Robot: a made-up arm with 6 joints. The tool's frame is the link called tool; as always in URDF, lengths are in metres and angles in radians. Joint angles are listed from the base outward.
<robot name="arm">
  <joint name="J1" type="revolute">
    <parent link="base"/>
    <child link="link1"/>
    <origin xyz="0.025 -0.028 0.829"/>
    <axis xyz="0 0 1"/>
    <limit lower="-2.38" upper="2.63"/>
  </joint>
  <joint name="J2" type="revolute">
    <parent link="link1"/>
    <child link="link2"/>
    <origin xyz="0.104 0.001 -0.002" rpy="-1.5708 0 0"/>
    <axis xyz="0 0 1"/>
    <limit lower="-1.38" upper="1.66"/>
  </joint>
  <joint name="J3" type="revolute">
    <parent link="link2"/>
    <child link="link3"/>
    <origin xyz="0.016 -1.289 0.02" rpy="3.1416 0 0"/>
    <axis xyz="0 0 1"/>
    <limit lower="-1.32" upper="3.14"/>
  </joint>
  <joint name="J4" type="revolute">
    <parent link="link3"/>
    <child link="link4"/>
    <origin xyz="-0.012 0.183 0.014" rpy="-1.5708 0 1.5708"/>
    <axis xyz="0 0 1"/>
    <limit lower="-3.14" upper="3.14"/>
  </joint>
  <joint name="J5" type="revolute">
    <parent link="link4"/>
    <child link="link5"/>
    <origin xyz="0.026 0.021 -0.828" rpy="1.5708 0 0"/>
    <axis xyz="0 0 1"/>
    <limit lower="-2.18" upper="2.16"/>
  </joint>
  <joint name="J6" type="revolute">
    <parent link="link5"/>
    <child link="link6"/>
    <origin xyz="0.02 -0.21 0.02" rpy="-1.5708 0 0"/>
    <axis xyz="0 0 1"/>
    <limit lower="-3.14" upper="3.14"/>
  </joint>
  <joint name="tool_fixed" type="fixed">
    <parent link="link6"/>
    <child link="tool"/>
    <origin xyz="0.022 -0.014 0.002" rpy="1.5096 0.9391 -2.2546"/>
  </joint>
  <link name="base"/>
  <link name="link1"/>
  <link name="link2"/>
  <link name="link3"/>
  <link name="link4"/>
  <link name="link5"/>
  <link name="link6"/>
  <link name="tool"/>
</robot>
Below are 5 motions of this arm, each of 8 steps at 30 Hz.
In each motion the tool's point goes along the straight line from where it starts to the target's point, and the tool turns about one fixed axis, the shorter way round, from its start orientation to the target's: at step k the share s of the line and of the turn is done. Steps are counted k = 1, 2, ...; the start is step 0. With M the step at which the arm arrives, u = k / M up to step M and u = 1 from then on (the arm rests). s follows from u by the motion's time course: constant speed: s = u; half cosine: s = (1 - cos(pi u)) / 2; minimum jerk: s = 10 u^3 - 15 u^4 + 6 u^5.
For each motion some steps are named. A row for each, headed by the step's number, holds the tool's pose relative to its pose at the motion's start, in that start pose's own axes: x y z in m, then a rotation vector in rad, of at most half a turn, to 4 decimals.
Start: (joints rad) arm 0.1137 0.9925 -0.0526 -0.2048 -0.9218 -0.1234
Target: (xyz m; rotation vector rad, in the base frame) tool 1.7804 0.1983 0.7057 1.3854 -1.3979 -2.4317
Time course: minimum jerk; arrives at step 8
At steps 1, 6, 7, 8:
1: -0.0004 -0.0003 -0.0002 0.0015 0.0028 -0.0004
6: -0.0213 -0.0187 -0.0090 0.0847 0.1566 -0.0233
7: -0.0233 -0.0206 -0.0099 0.0930 0.1718 -0.0255
8: -0.0237 -0.0209 -0.0100 0.0945 0.1746 -0.0260

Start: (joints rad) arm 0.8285 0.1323 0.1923 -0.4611 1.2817 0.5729
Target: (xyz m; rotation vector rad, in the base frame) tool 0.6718 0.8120 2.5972 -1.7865 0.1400 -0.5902
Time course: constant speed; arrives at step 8
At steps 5, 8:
5: -0.0955 -0.0798 -0.0065 0.0238 -0.0263 0.0731
8: -0.1527 -0.1276 -0.0103 0.0381 -0.0421 0.1169

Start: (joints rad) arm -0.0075 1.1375 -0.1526 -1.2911 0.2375 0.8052
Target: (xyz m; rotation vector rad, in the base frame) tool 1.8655 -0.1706 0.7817 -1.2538 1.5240 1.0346
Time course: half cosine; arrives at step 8
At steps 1, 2, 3, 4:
1: -0.0114 0.0027 -0.0056 0.0175 -0.0060 -0.0071
2: -0.0440 0.0103 -0.0217 0.0672 -0.0231 -0.0274
3: -0.0926 0.0218 -0.0457 0.1417 -0.0487 -0.0578
4: -0.1501 0.0353 -0.0740 0.2296 -0.0789 -0.0936

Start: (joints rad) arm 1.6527 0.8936 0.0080 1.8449 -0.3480 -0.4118
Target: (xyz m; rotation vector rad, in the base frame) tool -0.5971 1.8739 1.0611 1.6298 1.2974 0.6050
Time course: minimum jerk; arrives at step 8
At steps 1, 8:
1: -0.0050 -0.0008 -0.0057 0.0018 0.0048 -0.0022
8: -0.3097 -0.0528 -0.3563 0.1127 0.2966 -0.1341

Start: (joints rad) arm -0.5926 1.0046 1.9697 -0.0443 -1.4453 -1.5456
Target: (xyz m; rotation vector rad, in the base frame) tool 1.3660 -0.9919 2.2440 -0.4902 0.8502 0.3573
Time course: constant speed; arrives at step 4
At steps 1, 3, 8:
1: -0.0159 -0.0013 -0.0051 0.0050 -0.0033 0.0117
3: -0.0477 -0.0039 -0.0153 0.0151 -0.0099 0.0352
8: -0.0636 -0.0052 -0.0204 0.0201 -0.0132 0.0469

